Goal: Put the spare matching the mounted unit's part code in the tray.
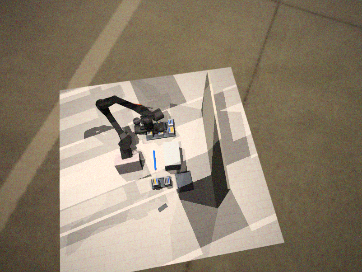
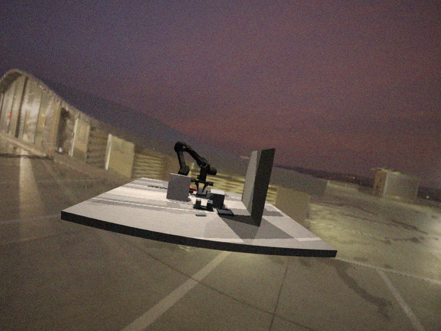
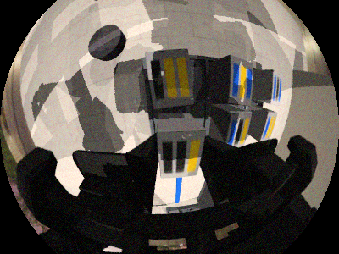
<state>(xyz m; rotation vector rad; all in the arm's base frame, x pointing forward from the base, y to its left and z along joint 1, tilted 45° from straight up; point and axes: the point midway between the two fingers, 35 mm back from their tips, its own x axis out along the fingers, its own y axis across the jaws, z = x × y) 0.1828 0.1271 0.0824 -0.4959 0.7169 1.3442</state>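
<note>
The grey tray lies 37 cm to the right of my gripper tip, 13 cm ahead of it and 4 cm below it. Round my gripper tip: dark disc 14 cm to the left, 6 cm behind, 3 cm below; then dark spare 2 cm above; then blue pen 18 cm to the right, 3 cm below, 2 cm behind.
</note>
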